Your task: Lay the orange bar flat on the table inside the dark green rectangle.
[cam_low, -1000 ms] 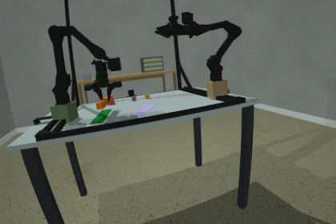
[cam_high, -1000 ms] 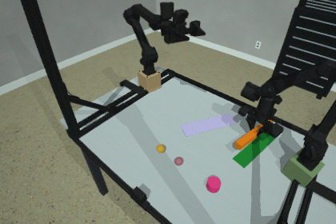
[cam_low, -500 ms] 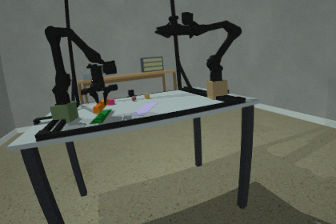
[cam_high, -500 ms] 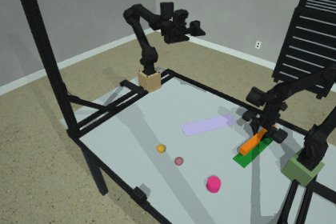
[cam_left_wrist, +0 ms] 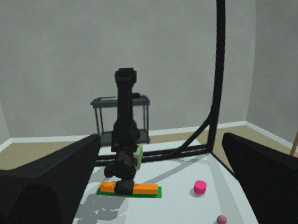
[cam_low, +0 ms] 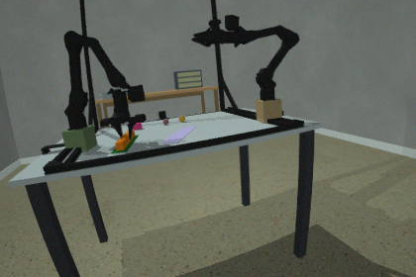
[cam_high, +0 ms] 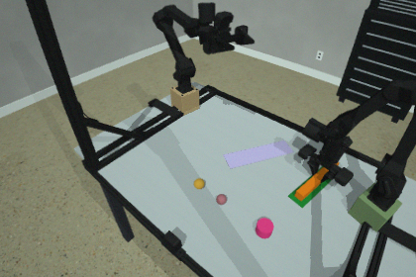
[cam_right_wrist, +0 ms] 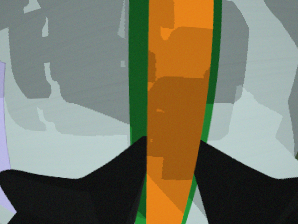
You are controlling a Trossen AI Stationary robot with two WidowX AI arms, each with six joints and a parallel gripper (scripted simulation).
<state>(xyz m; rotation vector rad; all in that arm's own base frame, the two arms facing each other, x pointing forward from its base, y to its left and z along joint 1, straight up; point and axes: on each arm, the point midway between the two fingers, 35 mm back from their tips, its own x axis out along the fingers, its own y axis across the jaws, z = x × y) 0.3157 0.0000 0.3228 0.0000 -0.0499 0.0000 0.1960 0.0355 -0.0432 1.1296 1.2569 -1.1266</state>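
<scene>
The orange bar lies 3 cm below my right hand. The rest, counted from my right hand: lavender rectangle (3 cm behind, 24 cm to the left, 5 cm below); then pink cylinder (29 cm behind, 4 cm to the left, 3 cm below); then dark green rectangle (5 cm below).
</scene>
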